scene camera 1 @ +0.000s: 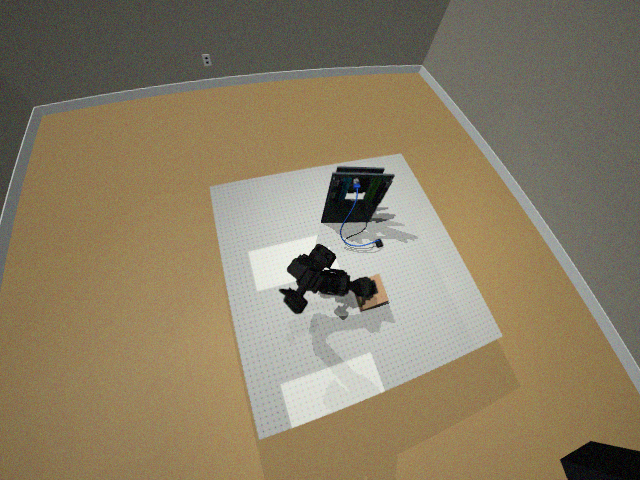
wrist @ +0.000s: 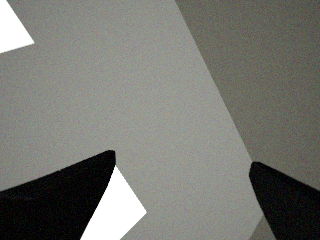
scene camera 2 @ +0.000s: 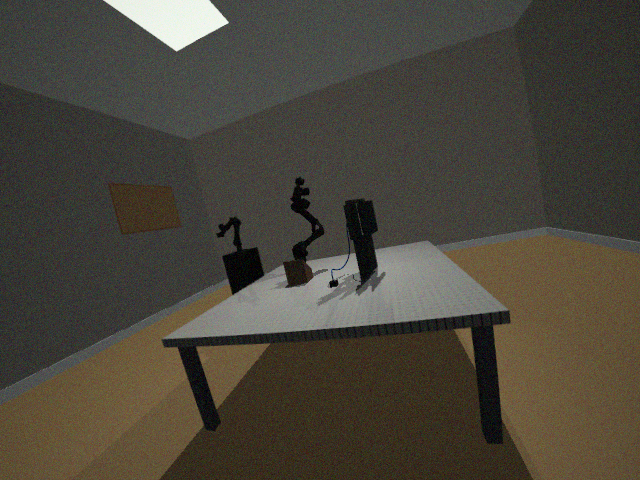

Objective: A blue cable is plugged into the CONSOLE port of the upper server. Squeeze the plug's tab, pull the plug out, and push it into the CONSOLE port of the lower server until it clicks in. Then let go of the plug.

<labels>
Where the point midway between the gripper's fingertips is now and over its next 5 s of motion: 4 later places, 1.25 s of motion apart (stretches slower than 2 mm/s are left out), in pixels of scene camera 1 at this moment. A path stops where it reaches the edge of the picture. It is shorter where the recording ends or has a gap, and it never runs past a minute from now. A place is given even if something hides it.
My gripper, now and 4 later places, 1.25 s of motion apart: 288,276; 375,191; 357,190; 355,181; 356,182
</labels>
